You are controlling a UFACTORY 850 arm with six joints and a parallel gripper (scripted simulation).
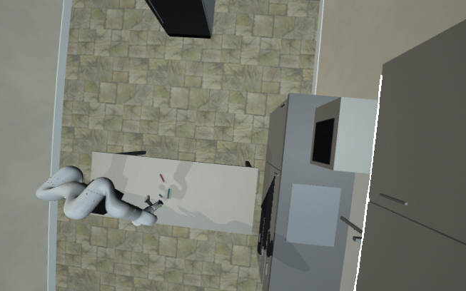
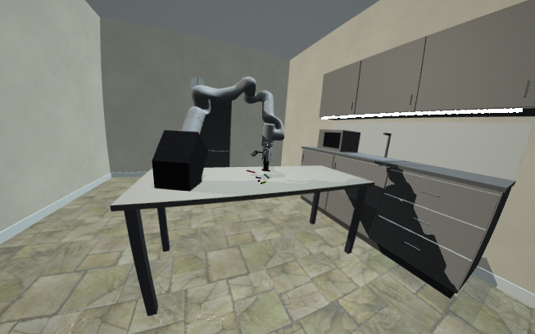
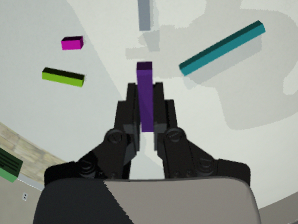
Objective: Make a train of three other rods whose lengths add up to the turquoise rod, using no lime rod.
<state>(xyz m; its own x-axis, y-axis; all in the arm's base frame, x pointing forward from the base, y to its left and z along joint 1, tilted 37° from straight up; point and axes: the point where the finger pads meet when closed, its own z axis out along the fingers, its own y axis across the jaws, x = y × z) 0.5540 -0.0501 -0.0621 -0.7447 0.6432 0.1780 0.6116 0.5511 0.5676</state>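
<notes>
My gripper is now 40 mm past the grey rod, 30 mm to the right of it and 80 mm above it. The rest, counted from my hand: magenta rod 60 mm behind, 40 mm to the right, 80 mm below; small blue rod 50 mm behind, 40 mm to the left, 80 mm below; purple rod 20 mm below.
</notes>
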